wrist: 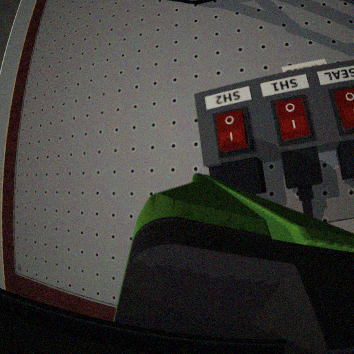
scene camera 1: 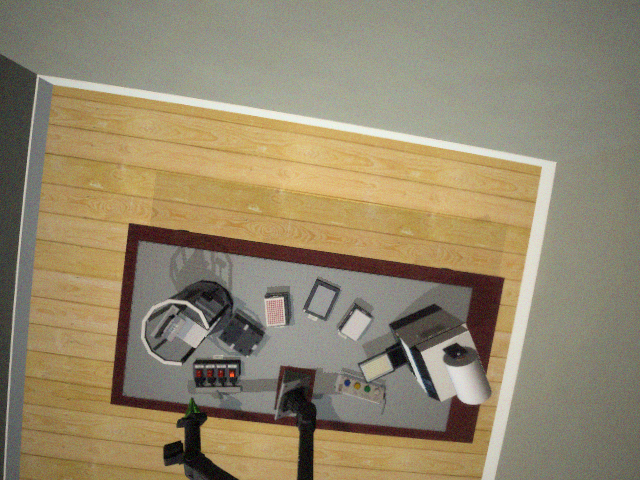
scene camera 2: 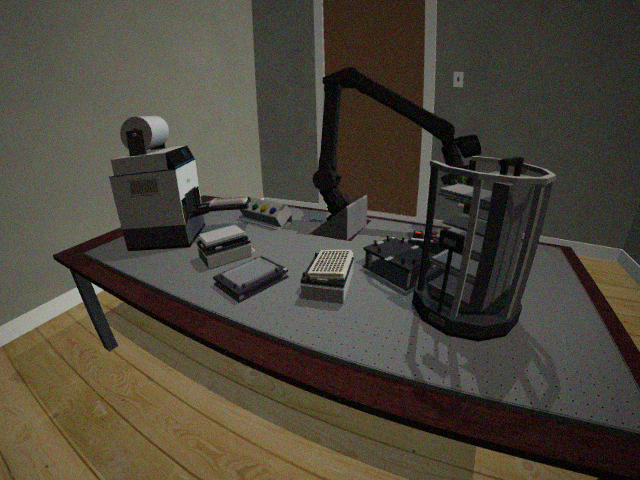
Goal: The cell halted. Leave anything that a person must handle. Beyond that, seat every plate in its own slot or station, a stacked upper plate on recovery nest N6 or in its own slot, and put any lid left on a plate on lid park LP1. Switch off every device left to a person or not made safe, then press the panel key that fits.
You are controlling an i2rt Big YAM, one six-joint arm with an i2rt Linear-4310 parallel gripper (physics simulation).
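Places are measured from the arm's base along level axes (x right, y ahead, z up), in centimetres.
Pixels of known places: gripper, fingertip midpoint: (wrist: pixel 196 187) (scene camera 1: pixel 191 398); arm's base, origin of the base link: (scene camera 1: pixel 292 398) (scene camera 2: pixel 343 210).
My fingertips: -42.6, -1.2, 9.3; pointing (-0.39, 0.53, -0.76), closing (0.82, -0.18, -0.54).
Note:
For each thing: its middle in the pictures, then the offset to it from my fingertips, as dx, dy, dz. "spot": a spot on its surface instead.
- switch box, body centre: (wrist: pixel 329 157) (scene camera 2: pixel 440 238) (scene camera 1: pixel 217 378) +6.5, +3.2, -12.8
- SH2, body centre: (wrist: pixel 231 129) -1.4, +5.1, -10.8
- SH1, body centre: (wrist: pixel 292 117) +3.5, +6.0, -10.8
- SEAL, body centre: (wrist: pixel 351 106) +8.4, +6.9, -10.8
- rightmost rocker, body centre: (scene camera 1: pixel 232 373) +13.3, +7.7, -10.8
- plate with red dots, body centre: (scene camera 2: pixel 331 263) (scene camera 1: pixel 275 311) +28.0, +40.5, -8.8
- white-topped plate, body centre: (scene camera 2: pixel 221 235) (scene camera 1: pixel 355 325) +64.9, +40.6, -7.9
- pale plate, body centre: (scene camera 2: pixel 228 200) (scene camera 1: pixel 376 367) +76.6, +24.9, -2.6
- white plate, body centre: (scene camera 2: pixel 475 195) (scene camera 1: pixel 188 329) -2.1, +34.0, +10.5
- low grey framed nest, surface spot: (scene camera 2: pixel 250 274) (scene camera 1: pixel 318 297) spot: +46.4, +49.5, -12.1
- dark block device, body centre: (scene camera 2: pixel 399 258) (scene camera 1: pixel 241 336) +14.8, +25.6, -11.6
- sealer, body centre: (scene camera 2: pixel 156 179) (scene camera 1: pixel 441 354) +98.7, +39.0, +7.4
- key panel, body centre: (scene camera 2: pixel 264 211) (scene camera 1: pixel 359 389) +73.6, +9.2, -11.2
My gripper (scene camera 1: pixel 192 405) (scene camera 2: pixel 457 179) (wrist: pixel 196 187) is shut and empty, just off the front side of the switch box (scene camera 1: pixel 217 363), near its SH2 end. In the wrist view, red rockers show at SH2 (wrist: pixel 232 132), SH1 (wrist: pixel 293 120) and SEAL (wrist: pixel 346 109); the rightmost rocker (scene camera 1: pixel 232 374) glows brightest. A plate with red dots (scene camera 1: pixel 275 311) (scene camera 2: pixel 330 262) sits on a station. A white-topped plate (scene camera 1: pixel 355 322) (scene camera 2: pixel 223 235) sits on another. A pale plate (scene camera 1: pixel 377 366) (scene camera 2: pixel 229 202) lies on the sealer's arm. A white plate (scene camera 1: pixel 192 334) shows inside the round rack (scene camera 1: pixel 144 330) (scene camera 2: pixel 465 326).
A low grey framed nest (scene camera 1: pixel 311 296) (scene camera 2: pixel 250 274) stands between the two stations. A dark block device (scene camera 1: pixel 241 333) (scene camera 2: pixel 395 253) stands beside the rack. The sealer (scene camera 1: pixel 439 356) (scene camera 2: pixel 152 206) carries a white roll. The key panel (scene camera 1: pixel 360 388) (scene camera 2: pixel 266 211) has blue, yellow, green and pale keys.

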